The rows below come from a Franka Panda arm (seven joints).
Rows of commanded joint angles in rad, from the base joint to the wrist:
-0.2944 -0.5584 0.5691 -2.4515 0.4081 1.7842 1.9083
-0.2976 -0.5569 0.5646 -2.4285 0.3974 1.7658 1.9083
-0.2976 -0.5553 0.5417 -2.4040 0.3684 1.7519 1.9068
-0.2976 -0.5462 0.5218 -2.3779 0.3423 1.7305 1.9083
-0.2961 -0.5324 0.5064 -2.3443 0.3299 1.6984 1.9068
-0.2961 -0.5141 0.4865 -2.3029 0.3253 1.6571 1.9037
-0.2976 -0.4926 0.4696 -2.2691 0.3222 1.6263 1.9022
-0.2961 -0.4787 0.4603 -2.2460 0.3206 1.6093 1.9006
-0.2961 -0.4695 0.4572 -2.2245 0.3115 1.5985 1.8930
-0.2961 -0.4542 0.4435 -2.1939 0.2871 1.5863 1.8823
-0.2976 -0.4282 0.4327 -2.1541 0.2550 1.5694 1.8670
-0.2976 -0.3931 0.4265 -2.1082 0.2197 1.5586 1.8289
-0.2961 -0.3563 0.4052 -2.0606 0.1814 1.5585 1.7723
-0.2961 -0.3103 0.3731 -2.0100 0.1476 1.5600 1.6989
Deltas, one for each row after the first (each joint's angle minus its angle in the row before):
-0.0032 0.0015 -0.0045 0.0230 -0.0107 -0.0184 0.0000
0.0000 0.0016 -0.0229 0.0245 -0.0290 -0.0139 -0.0015
0.0000 0.0091 -0.0199 0.0261 -0.0261 -0.0214 0.0015
0.0015 0.0138 -0.0154 0.0336 -0.0124 -0.0321 -0.0015
0.0000 0.0183 -0.0199 0.0414 -0.0046 -0.0413 -0.0031
-0.0015 0.0215 -0.0169 0.0338 -0.0031 -0.0308 -0.0015
0.0015 0.0139 -0.0093 0.0231 -0.0016 -0.0170 -0.0016
0.0000 0.0092 -0.0031 0.0215 -0.0091 -0.0108 -0.0076
0.0000 0.0153 -0.0137 0.0306 -0.0244 -0.0122 -0.0107
-0.0015 0.0260 -0.0108 0.0398 -0.0321 -0.0169 -0.0153
0.0000 0.0351 -0.0062 0.0459 -0.0353 -0.0108 -0.0381
0.0015 0.0368 -0.0213 0.0476 -0.0383 -0.0001 -0.0566
0.0000 0.0460 -0.0321 0.0506 -0.0338 0.0015 -0.0734

